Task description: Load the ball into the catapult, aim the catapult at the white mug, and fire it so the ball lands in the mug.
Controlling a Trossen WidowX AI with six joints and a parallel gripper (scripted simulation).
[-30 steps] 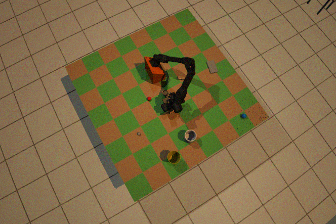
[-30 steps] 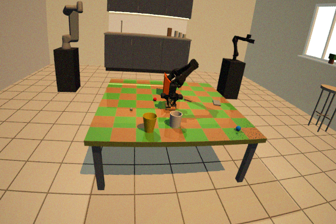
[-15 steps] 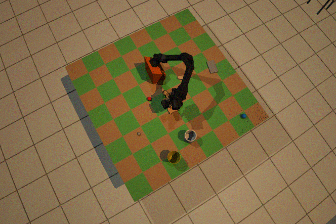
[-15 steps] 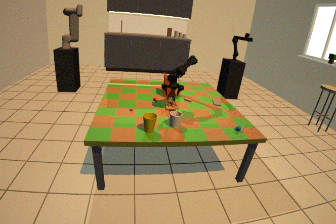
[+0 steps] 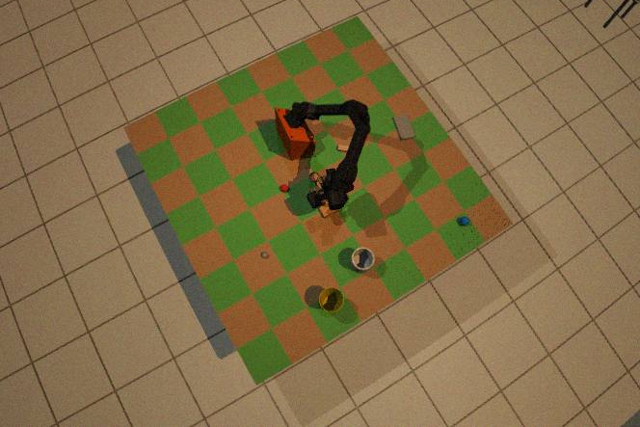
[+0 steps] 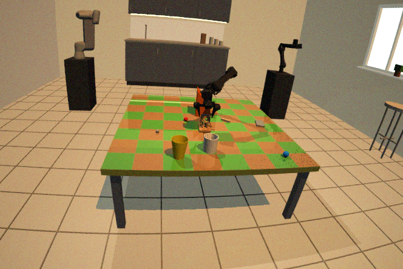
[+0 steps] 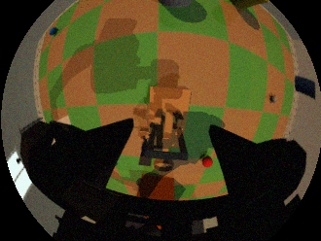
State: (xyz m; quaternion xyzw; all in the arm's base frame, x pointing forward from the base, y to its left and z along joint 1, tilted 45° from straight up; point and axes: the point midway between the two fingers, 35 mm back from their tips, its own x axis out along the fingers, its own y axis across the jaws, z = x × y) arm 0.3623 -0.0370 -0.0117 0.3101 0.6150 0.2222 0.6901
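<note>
The red ball is 170 mm behind my gripper tip, 120 mm to the right of it and 90 mm below it. Also, from my gripper tip: white mug 280 mm ahead, 80 mm below, 20 mm to the right; wooden catapult 70 mm behind, 60 mm below, 30 mm to the left; wooden block 220 mm to the left, 190 mm behind, 100 mm below.
</note>
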